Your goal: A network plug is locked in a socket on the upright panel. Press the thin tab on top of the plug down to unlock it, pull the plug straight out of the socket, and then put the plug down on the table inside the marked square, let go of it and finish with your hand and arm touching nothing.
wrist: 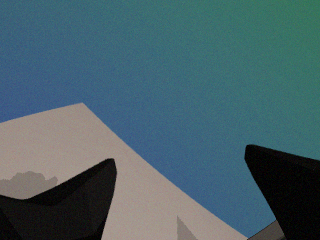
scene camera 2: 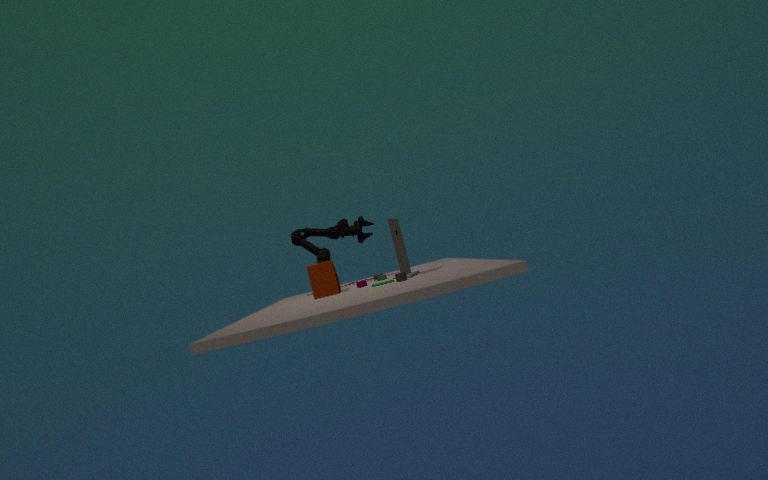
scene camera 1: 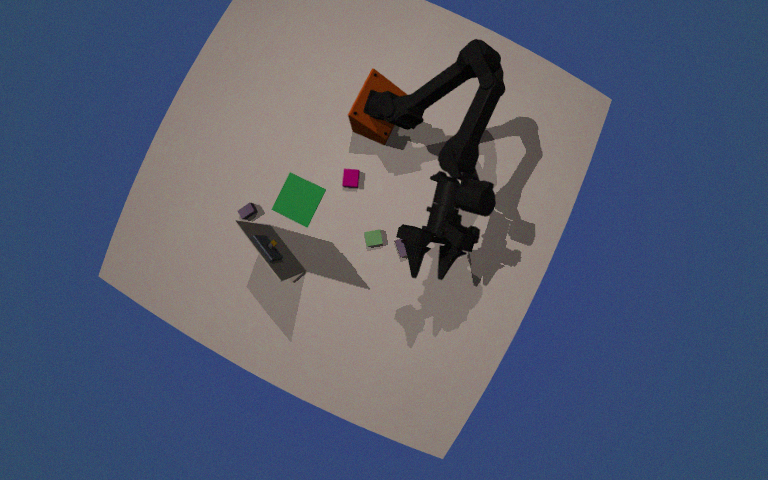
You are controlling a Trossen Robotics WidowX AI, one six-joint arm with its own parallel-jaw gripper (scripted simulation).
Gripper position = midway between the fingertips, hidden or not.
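Observation:
The gripper [scene camera 1: 427, 278] is open and holding nothing, and you'd find the gripper [wrist: 182, 160] in the wrist view too. There's an upright grey panel [scene camera 1: 281, 261], and a green marked square [scene camera 1: 298, 199] as well.

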